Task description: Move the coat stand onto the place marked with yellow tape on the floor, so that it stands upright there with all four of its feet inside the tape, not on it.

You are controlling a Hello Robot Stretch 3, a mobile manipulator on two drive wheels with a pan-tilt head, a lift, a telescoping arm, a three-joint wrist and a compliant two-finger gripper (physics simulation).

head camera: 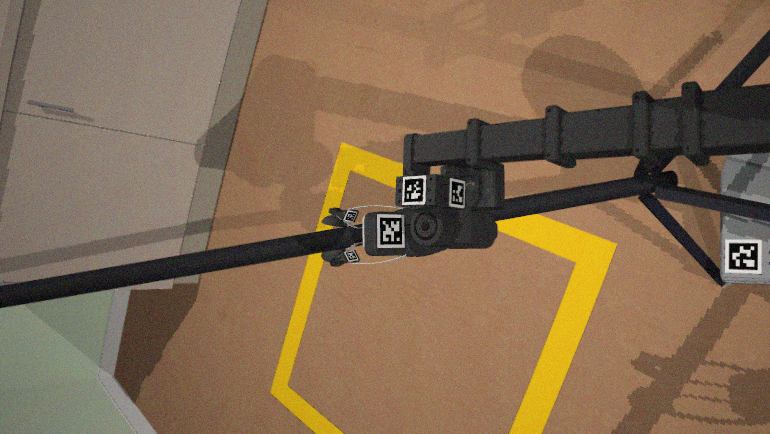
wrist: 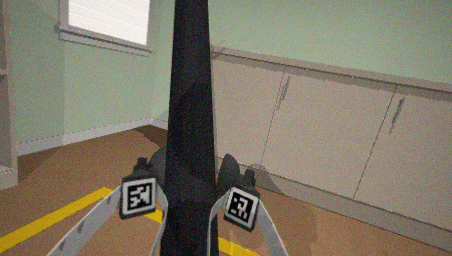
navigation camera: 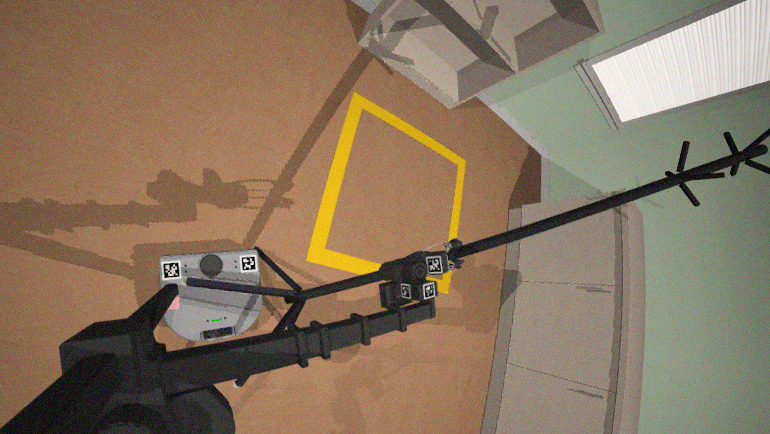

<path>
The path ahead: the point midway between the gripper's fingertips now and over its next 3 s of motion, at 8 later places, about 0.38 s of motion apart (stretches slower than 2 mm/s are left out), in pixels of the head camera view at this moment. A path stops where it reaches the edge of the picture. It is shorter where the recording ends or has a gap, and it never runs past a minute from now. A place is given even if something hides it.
My gripper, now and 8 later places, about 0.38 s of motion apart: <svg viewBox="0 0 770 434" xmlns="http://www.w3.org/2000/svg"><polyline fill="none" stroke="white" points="326,239 326,239 328,237 329,234 320,233 302,230 269,227 241,224 236,224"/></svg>
</path>
